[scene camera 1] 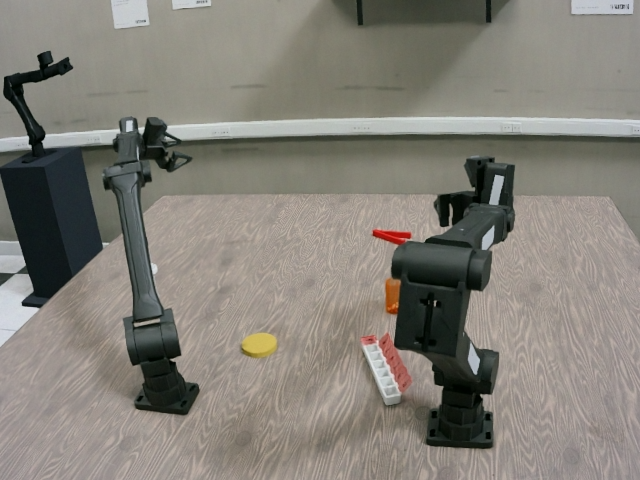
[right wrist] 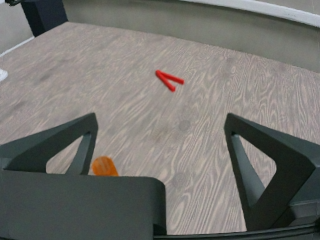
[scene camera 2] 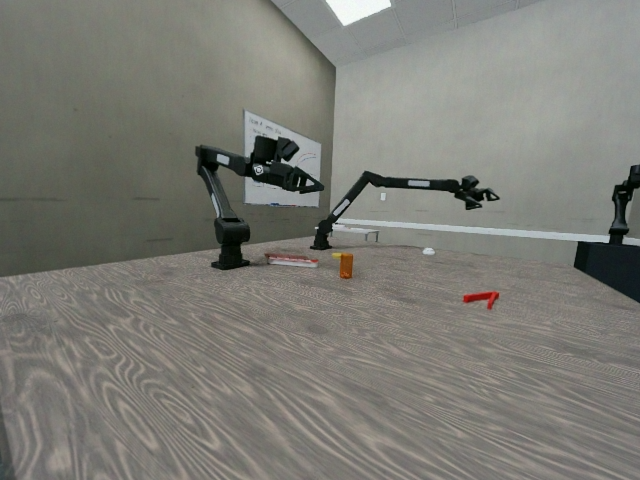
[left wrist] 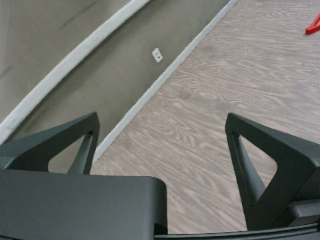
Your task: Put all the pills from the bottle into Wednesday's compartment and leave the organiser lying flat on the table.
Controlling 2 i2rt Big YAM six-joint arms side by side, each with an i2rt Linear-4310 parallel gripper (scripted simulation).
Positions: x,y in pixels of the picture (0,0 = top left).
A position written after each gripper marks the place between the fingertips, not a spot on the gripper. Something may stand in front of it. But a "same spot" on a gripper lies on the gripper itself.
The right gripper shows in scene camera 1, in the right wrist view and in scene camera 2 [321,186]; in the left wrist view it is out of frame. One and the same spot on the right gripper: [right wrist: 42,198] is [scene camera 1: 458,192].
